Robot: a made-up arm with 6 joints.
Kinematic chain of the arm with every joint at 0, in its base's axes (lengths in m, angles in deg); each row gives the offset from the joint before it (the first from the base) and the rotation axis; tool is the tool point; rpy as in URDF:
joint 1: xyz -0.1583 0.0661 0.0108 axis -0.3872 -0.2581 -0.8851
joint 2: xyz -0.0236 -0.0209 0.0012 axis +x
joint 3: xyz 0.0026 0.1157 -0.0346 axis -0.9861 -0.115 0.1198
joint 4: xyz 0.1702 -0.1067 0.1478 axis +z
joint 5: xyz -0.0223 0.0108 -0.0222 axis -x
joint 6: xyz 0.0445 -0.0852 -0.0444 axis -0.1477 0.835 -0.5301
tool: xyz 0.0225 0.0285 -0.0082 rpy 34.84 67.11 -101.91
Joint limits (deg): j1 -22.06..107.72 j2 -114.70..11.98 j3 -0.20..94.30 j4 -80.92..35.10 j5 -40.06..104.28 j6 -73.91..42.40
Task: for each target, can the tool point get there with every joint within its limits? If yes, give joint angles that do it. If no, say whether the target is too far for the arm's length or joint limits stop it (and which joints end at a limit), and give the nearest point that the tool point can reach.
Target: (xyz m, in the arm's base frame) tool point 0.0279 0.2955 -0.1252
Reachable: yes | joints 2.03 -55.89 86.19 10.22 28.81 2.84
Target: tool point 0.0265 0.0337 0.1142
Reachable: yes | joints 55.10 -30.35 34.70 13.61 -8.29 -64.59
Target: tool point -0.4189 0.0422 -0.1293
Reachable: no: joint limits stop it (at a limit: joint 1, joint 2, joint 3, joint 4, joint 6) | nearest point -0.2808 -0.1632 -0.1465 | short by 0.248 m
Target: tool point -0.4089 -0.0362 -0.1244
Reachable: no: joint limits stop it (at a limit: joint 1, joint 2, joint 3, joint 4, joint 6) | nearest point -0.2886 -0.1683 -0.1540 | short by 0.181 m
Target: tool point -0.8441 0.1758 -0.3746
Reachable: no: too far | nearest point -0.2072 0.2597 -0.2550 | short by 0.653 m
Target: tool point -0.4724 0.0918 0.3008
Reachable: no: joint limits stop it (at a limit: joint 1, joint 2, joint 3, joint 6) | nearest point -0.2734 0.0498 0.2209 | short by 0.218 m
